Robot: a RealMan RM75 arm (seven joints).
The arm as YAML. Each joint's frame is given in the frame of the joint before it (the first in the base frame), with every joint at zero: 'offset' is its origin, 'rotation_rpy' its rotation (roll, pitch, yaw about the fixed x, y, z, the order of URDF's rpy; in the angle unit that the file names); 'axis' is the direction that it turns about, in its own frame. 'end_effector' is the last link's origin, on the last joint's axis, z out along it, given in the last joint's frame.
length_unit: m
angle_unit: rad
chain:
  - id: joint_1
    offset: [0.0, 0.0, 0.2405]
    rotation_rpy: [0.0, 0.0, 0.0]
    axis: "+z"
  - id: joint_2
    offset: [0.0, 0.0, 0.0]
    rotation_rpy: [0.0, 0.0, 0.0]
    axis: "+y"
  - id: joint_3
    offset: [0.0, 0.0, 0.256]
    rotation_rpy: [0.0, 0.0, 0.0]
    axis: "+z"
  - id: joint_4
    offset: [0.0, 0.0, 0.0]
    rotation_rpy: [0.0, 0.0, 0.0]
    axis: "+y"
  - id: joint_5
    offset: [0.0, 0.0, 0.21]
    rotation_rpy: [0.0, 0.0, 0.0]
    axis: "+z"
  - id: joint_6
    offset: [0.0, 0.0, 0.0]
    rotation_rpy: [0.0, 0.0, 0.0]
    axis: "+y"
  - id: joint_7
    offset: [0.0, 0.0, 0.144]
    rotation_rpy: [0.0, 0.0, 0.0]
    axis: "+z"
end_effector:
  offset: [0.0, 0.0, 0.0]
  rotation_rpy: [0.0, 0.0, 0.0]
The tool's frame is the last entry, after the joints.
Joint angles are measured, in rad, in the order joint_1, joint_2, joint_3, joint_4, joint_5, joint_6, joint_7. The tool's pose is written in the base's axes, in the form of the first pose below.
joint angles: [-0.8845, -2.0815, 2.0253, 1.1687, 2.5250, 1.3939, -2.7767]
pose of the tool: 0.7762, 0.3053, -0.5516, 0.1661, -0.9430, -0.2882, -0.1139, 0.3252, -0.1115
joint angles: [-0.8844, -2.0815, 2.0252, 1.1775, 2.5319, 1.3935, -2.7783]
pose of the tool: 0.7800, 0.3005, -0.5489, 0.1577, -0.9433, -0.2921, -0.1121, 0.3257, -0.1110
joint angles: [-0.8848, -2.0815, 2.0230, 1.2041, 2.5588, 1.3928, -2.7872]
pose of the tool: 0.7899, 0.2897, -0.5405, 0.1323, -0.9411, -0.3110, -0.1063, 0.3280, -0.1087
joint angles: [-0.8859, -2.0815, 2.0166, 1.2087, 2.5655, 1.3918, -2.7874]
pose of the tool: 0.7935, 0.2895, -0.5353, 0.1284, -0.9394, -0.3177, -0.1046, 0.3297, -0.1076
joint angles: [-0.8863, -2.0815, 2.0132, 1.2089, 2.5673, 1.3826, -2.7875]
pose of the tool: 0.7993, 0.2896, -0.5266, 0.1271, -0.9379, -0.3229, -0.1033, 0.3312, -0.1076
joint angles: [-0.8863, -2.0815, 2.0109, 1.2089, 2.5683, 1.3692, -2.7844]
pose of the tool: 0.8073, 0.2857, -0.5164, 0.1228, -0.9372, -0.3266, -0.1018, 0.3328, -0.1080
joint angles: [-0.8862, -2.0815, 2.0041, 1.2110, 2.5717, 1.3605, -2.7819]
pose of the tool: 0.8142, 0.2846, -0.5061, 0.1203, -0.9354, -0.3325, -0.1001, 0.3348, -0.1074
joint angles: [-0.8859, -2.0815, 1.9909, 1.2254, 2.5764, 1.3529, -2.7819]
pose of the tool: 0.8274, 0.2819, -0.4857, 0.1171, -0.9324, -0.3418, -0.0950, 0.3372, -0.1055
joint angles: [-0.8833, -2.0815, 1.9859, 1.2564, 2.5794, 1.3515, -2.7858]
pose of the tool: 0.8431, 0.2693, -0.4654, 0.1073, -0.9324, -0.3452, -0.0873, 0.3366, -0.1040
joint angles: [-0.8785, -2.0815, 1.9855, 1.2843, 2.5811, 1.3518, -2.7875]
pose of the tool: 0.8549, 0.2559, -0.4513, 0.0975, -0.9336, -0.3447, -0.0817, 0.3350, -0.1030
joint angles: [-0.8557, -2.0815, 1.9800, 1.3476, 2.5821, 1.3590, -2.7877]
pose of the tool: 0.8758, 0.2369, -0.4206, 0.0890, -0.9356, -0.3415, -0.0734, 0.3300, -0.0995
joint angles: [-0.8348, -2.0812, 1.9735, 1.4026, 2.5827, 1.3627, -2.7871]
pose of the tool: 0.8937, 0.2211, -0.3903, 0.0826, -0.9363, -0.3413, -0.0663, 0.3261, -0.0957
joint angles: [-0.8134, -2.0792, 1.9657, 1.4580, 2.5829, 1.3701, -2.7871]
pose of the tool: 0.9086, 0.2083, -0.3619, 0.0780, -0.9361, -0.3431, -0.0601, 0.3222, -0.0906
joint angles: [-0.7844, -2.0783, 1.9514, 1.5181, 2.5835, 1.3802, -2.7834]
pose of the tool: 0.9228, 0.2001, -0.3293, 0.0788, -0.9346, -0.3469, -0.0552, 0.3183, -0.0838
